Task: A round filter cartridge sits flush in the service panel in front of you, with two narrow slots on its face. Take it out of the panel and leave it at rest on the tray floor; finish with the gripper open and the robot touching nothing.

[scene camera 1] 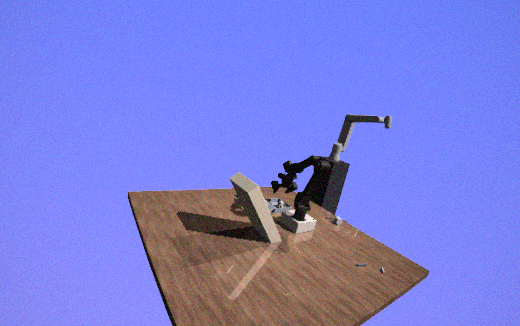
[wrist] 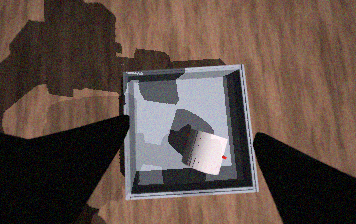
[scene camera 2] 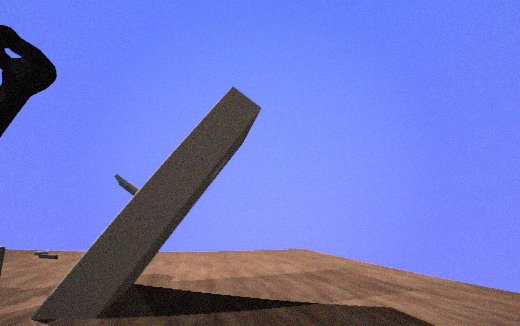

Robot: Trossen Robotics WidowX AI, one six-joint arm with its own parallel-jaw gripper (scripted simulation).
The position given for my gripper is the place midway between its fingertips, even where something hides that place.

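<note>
A round filter cartridge (wrist: pixel 204 152) is here, though in scene camera 2 it is out of frame. I can see a grey tray (wrist: pixel 163 105) too, and a beige service panel (scene camera 2: pixel 118 256). As for my gripper (wrist: pixel 191 129), it is open and holds nothing.
</note>
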